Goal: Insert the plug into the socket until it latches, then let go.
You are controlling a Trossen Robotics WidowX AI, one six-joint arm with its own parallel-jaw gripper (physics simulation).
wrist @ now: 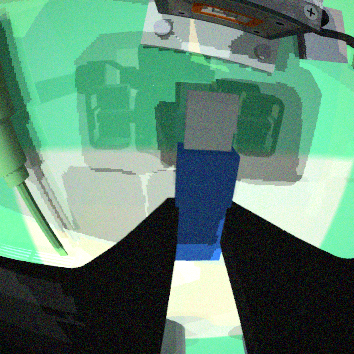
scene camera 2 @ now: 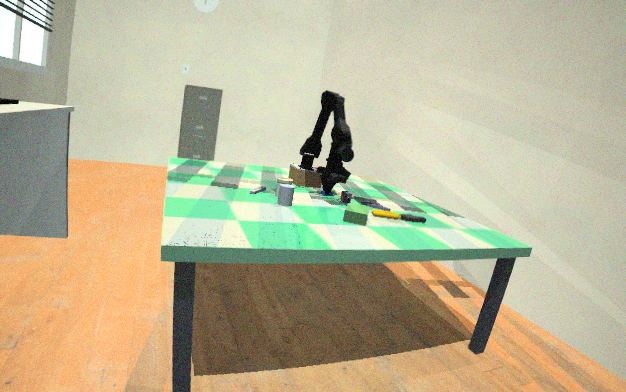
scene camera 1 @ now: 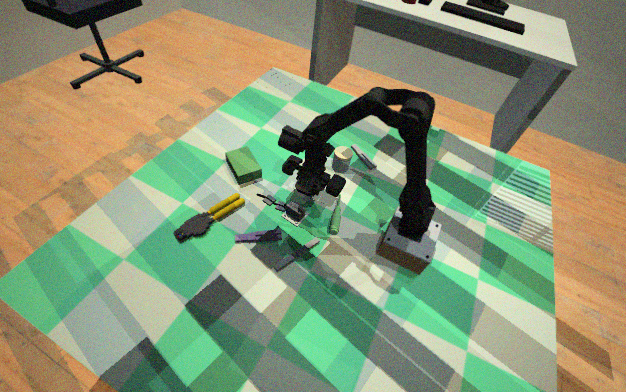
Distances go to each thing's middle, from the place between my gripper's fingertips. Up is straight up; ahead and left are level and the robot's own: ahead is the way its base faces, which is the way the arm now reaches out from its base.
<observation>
Right now the blue plug [wrist: 206, 163] is 1 cm to the left of my hand and 1 cm above it. From my hand the other things lie so: green block [scene camera 1: 243, 164]: 25 cm ahead, 1 cm below; socket [wrist: 253, 40]: 9 cm to the left, 1 cm ahead; yellow-handled pliers [scene camera 1: 197, 225]: 22 cm to the left, 22 cm ahead, 2 cm below.
</observation>
